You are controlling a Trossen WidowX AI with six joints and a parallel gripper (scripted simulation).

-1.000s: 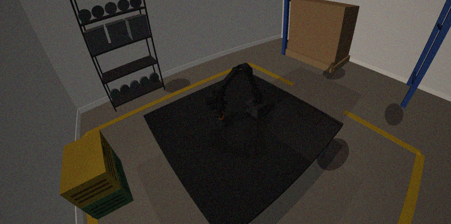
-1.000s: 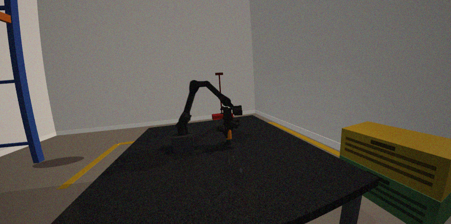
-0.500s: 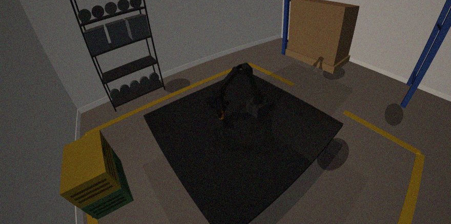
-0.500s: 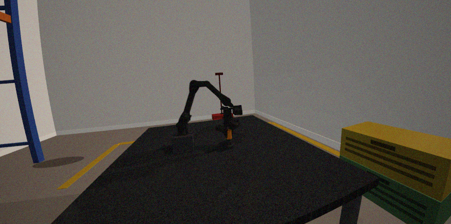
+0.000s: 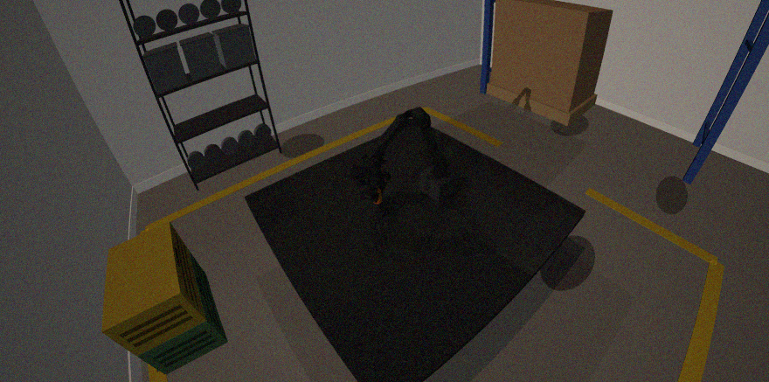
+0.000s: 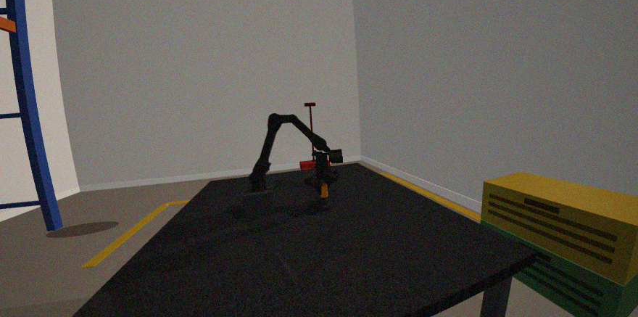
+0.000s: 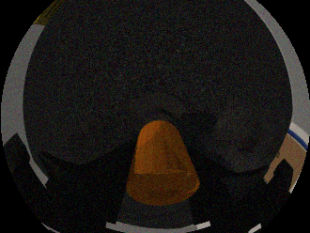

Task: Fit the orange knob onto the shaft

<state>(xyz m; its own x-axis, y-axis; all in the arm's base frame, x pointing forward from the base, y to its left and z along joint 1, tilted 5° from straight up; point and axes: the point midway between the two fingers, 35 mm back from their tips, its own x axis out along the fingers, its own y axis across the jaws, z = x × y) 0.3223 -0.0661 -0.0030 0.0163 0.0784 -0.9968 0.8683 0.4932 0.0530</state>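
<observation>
The orange knob is 20 mm above my gripper tip. From my gripper tip the other things lie so: round pedestal 40 mm below.
</observation>
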